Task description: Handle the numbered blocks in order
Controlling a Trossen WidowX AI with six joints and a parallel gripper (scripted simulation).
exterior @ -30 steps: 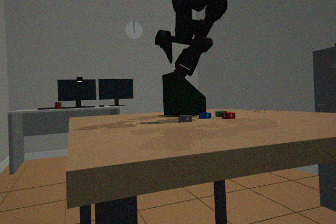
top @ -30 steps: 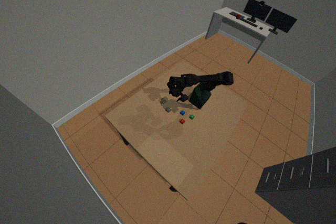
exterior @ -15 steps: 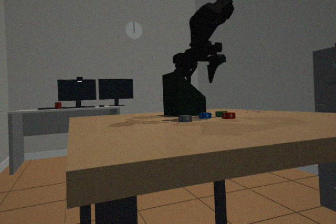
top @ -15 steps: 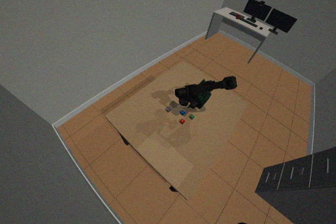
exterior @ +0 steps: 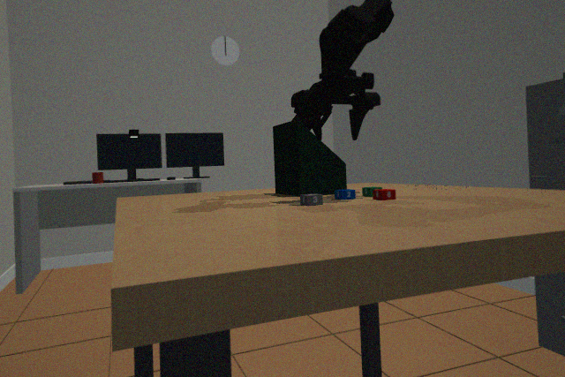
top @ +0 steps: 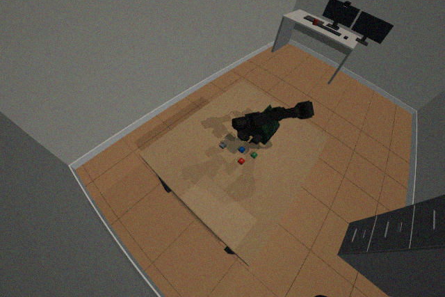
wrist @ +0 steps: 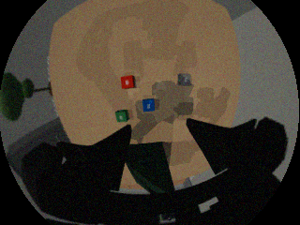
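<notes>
My gripper tip is now 2 cm past the green block, 10 cm to the right of it and 12 cm above it. Also, from my gripper tip: red block: 8 cm ahead, 6 cm to the left, 12 cm below; grey block: 6 cm ahead, 10 cm to the right, 12 cm below; blue block: 1 cm to the left, 12 cm below.
</notes>
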